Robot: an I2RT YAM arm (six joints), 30 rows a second.
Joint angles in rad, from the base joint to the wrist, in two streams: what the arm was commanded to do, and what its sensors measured. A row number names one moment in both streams.
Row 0, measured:
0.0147 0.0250 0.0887 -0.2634 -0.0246 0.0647
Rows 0 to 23, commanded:
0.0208 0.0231 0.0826 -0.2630 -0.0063 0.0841
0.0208 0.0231 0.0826 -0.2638 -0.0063 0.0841
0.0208 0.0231 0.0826 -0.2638 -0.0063 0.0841
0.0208 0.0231 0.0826 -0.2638 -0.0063 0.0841
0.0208 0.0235 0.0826 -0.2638 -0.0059 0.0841
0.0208 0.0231 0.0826 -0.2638 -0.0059 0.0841
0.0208 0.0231 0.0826 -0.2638 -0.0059 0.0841
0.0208 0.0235 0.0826 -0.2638 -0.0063 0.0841
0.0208 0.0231 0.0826 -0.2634 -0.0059 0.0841
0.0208 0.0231 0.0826 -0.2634 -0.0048 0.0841
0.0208 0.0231 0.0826 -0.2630 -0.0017 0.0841
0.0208 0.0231 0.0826 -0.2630 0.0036 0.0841
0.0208 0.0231 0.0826 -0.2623 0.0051 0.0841
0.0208 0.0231 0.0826 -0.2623 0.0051 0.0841
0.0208 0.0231 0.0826 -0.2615 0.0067 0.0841
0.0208 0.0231 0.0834 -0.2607 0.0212 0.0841
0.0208 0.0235 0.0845 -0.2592 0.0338 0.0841
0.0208 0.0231 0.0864 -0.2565 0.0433 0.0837
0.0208 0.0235 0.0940 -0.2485 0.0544 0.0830
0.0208 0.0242 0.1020 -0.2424 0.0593 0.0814
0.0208 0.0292 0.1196 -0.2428 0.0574 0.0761
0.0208 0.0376 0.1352 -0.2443 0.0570 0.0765
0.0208 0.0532 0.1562 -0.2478 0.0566 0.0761
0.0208 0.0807 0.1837 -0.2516 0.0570 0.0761
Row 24, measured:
0.0147 0.0307 0.1013 -0.2508 0.0307 0.0643
